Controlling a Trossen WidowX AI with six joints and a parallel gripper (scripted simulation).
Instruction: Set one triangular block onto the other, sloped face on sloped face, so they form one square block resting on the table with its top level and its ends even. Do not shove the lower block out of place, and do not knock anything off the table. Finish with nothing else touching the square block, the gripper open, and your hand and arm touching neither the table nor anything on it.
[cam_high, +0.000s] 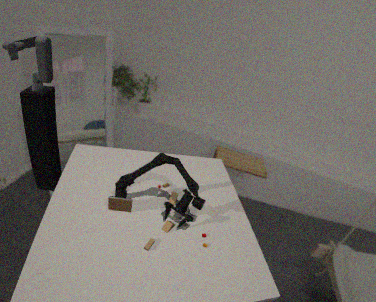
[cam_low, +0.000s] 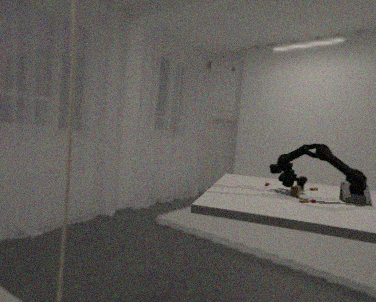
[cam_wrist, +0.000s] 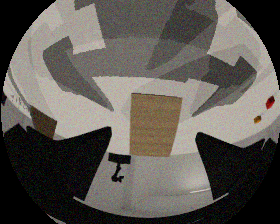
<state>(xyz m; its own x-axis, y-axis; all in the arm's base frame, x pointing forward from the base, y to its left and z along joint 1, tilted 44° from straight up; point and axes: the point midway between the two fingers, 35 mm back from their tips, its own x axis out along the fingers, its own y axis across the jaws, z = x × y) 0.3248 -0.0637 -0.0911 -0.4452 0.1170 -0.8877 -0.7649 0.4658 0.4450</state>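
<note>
Now: gripper tip 10 mm past the tan triangular block and 10 mm to the left of it. The rest, counted from my gripper tip: yellow piece (190 mm ahead, 140 mm to the right, 20 mm below).
</note>
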